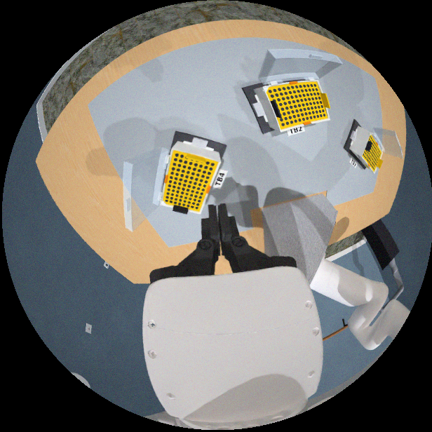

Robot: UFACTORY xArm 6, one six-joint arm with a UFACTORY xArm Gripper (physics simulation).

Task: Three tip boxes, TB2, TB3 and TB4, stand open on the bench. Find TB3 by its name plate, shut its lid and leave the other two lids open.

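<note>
The box TB4 (190,181) stands left of centre, with its name plate (220,179) on its right side and its clear lid (136,195) open to the left. The box TB2 (298,104) stands upper right of centre, with its plate (295,130) below it and its clear lid (300,64) open behind it. A third box (370,150) stands at the far right, its clear lid (390,142) open to the right. Its plate (353,163) is too small to read fully; TB3 is not legible on any plate. My gripper (216,215) is shut and empty, appearing just below and right of TB4.
A grey block-like object (300,225) stands at the near edge, right of my gripper. The grey mat (175,75) lies on the wooden bench (72,175). White arm links (350,287) and a black panel (381,244) show beyond the bench at the lower right.
</note>
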